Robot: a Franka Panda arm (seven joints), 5 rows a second.
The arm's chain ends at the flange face. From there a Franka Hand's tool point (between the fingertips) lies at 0.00 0.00 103.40 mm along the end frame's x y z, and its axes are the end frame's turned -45 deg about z.
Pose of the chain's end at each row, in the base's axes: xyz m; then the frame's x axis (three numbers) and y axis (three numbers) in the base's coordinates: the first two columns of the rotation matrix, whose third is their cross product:
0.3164 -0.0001 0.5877 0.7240 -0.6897 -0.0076 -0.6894 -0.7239 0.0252
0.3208 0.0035 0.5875 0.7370 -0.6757 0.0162 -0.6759 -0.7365 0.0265
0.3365 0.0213 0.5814 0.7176 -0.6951 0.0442 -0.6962 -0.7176 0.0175
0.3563 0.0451 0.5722 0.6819 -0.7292 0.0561 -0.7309 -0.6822 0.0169
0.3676 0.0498 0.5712 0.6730 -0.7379 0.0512 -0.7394 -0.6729 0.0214
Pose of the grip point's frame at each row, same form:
0.3140 -0.0014 0.4843 0.9994 0.0242 -0.0232 0.0245 -0.9996 0.0124
0.3202 0.0003 0.4842 0.9991 0.0430 -0.0073 0.0432 -0.9986 0.0302
0.3385 0.0168 0.4781 0.9997 0.0159 0.0189 0.0151 -0.9989 0.0436
0.3590 0.0397 0.4690 0.9990 -0.0332 0.0277 -0.0346 -0.9980 0.0516
0.3695 0.0444 0.4680 0.9987 -0.0460 0.0211 -0.0470 -0.9976 0.0513

